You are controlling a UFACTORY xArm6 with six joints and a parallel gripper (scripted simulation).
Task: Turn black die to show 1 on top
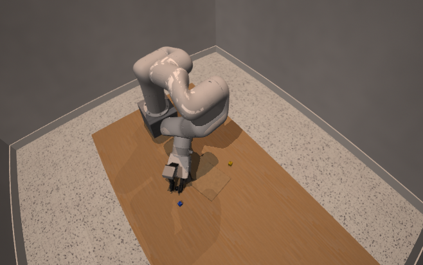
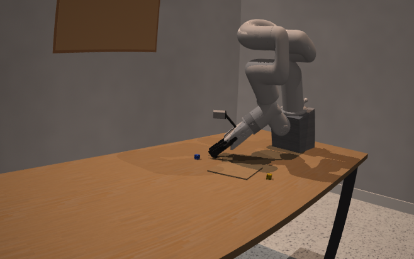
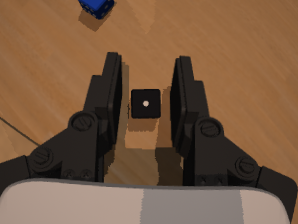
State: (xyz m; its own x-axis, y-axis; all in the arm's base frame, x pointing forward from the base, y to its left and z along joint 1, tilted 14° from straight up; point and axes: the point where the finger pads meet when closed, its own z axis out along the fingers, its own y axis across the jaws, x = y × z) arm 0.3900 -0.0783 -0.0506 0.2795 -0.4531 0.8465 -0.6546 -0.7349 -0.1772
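Now: hand 20 mm above the black die. Also, from my hand: yellow die 10 mm ahead, 280 mm to the left, 20 mm below; then tan mat 30 mm ahead, 150 mm to the left, 20 mm below; then blue die 70 mm ahead, 20 mm to the right, 20 mm below.
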